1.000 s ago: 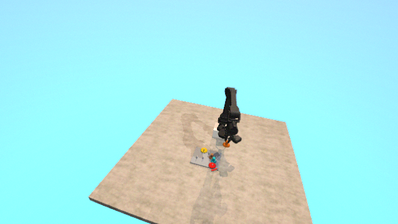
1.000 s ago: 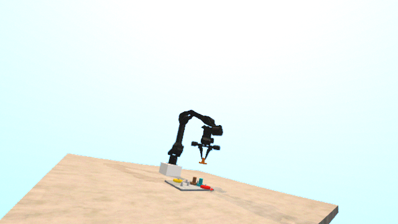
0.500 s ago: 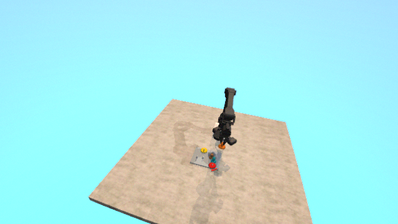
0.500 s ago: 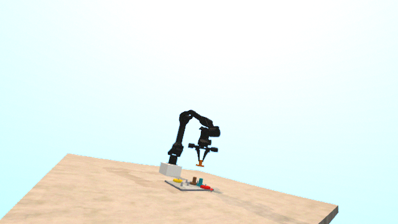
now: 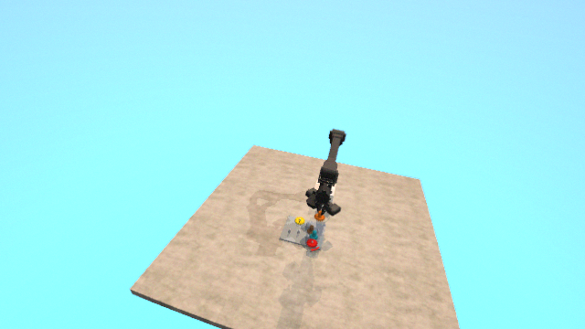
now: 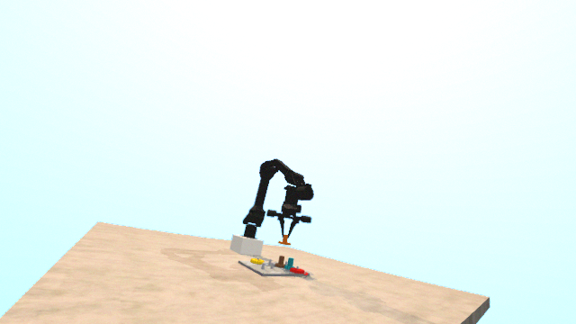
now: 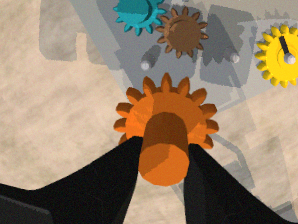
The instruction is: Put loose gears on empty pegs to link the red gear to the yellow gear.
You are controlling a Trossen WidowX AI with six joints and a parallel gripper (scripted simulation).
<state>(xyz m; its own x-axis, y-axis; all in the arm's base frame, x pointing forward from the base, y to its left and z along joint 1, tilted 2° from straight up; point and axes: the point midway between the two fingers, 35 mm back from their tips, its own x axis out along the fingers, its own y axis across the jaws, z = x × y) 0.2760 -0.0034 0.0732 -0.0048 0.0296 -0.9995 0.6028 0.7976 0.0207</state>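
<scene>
Right now the brown gear is 30 mm ahead of my gripper tip, 30 mm to the right of it and 90 mm below it. From my gripper tip the other things lie so: yellow gear (30 mm behind, 100 mm to the right, 100 mm below); then teal gear (60 mm ahead, 10 mm to the right, 90 mm below); then orange gear (10 mm below).
</scene>
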